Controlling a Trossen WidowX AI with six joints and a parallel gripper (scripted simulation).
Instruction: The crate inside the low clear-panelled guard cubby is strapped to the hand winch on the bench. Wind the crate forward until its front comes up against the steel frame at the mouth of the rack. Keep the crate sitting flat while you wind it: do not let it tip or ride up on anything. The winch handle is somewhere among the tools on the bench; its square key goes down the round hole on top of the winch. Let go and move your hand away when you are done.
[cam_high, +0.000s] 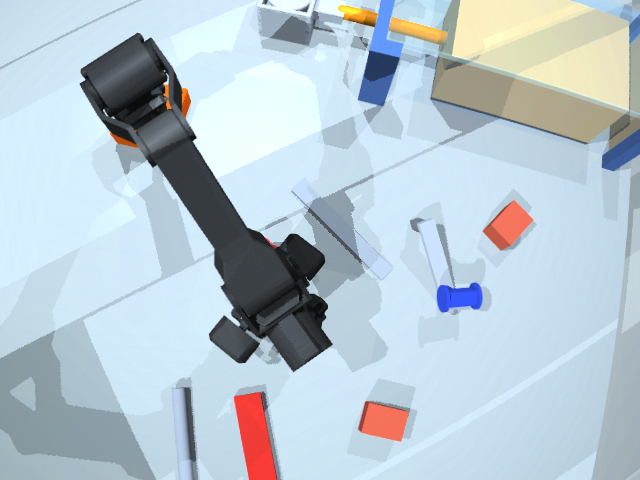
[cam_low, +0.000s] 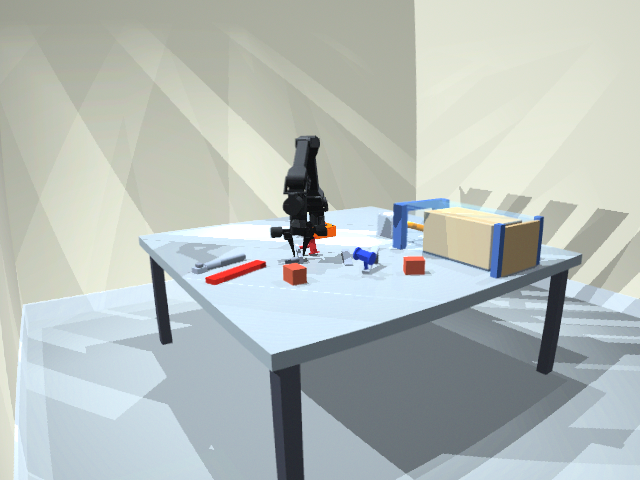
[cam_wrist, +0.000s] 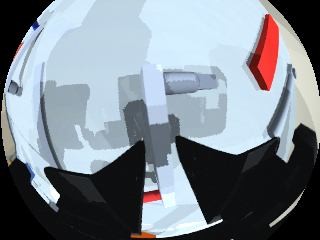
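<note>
Right now my gripper tip is 6 cm to the right of the red knob, 3 cm past it and 2 cm below it. Also, from my gripper tip: flat grey bar: 14 cm to the left, 9 cm ahead, 1 cm below; then red bar: 25 cm to the right, 3 cm ahead; then grey crank handle: 2 cm to the left, 1 cm behind, 1 cm above.
</note>
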